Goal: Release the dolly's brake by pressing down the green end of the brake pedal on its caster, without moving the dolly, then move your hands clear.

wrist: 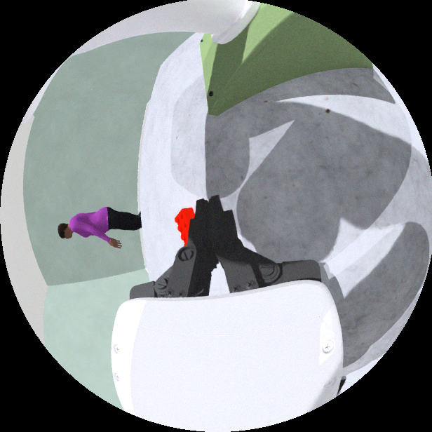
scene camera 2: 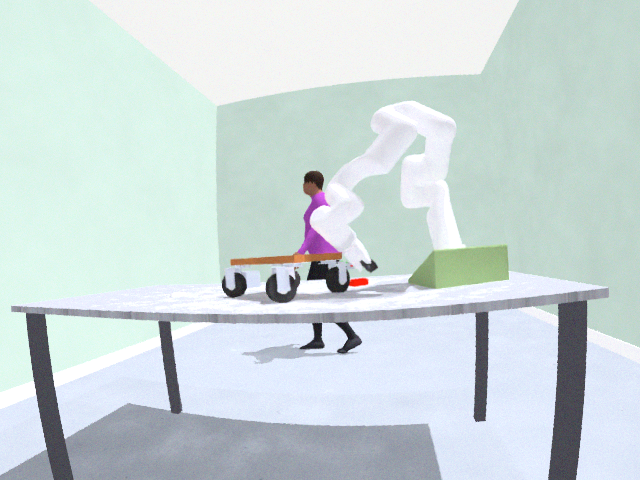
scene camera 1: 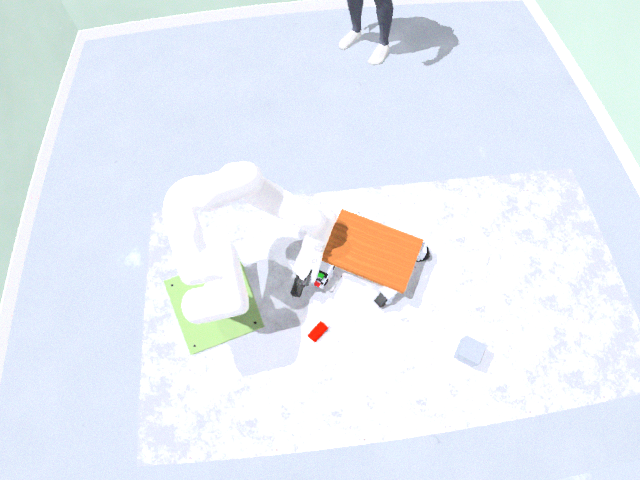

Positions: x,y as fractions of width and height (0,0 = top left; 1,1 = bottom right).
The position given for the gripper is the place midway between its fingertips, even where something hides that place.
Observation:
In view: the gripper (scene camera 1: 0.46,0.62) and a dolly (scene camera 1: 0.59,0.52).
The dolly shows as well in scene camera 2 (scene camera 2: 0.44,0.60). The gripper shows as well in the wrist view (wrist: 0.49,0.49).

